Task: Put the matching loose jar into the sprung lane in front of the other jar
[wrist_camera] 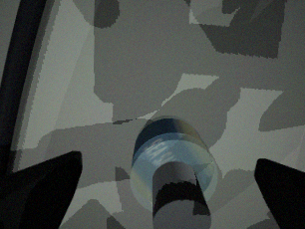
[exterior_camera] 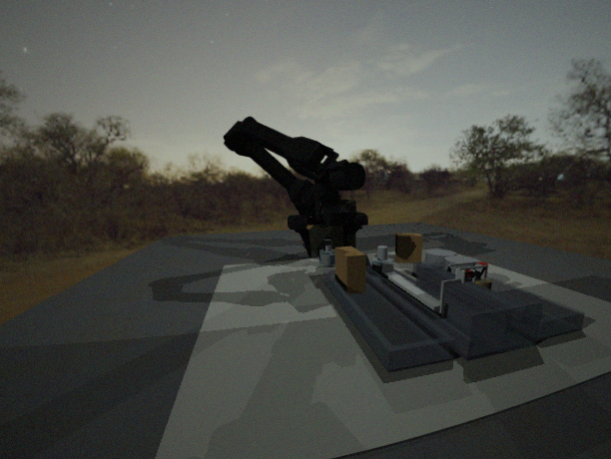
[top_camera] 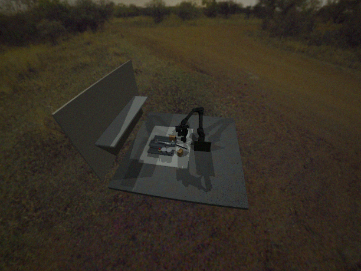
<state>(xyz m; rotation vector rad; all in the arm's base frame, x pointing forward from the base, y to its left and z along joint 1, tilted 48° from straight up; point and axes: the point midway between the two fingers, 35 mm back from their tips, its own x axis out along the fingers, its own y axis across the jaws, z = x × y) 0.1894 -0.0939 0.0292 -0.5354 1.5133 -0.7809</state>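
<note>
Right now my gripper tip is 30 mm short of the black rod, 90 mm to the right of it and 20 mm above it. Also, from my gripper tip: shelf: 640 mm ahead, 10 mm to the right, 340 mm above; then grey lane fixture: 290 mm ahead, 70 mm to the left, 10 mm below; then pusher plate: 250 mm ahead, 80 mm to the left, 20 mm above.
</note>
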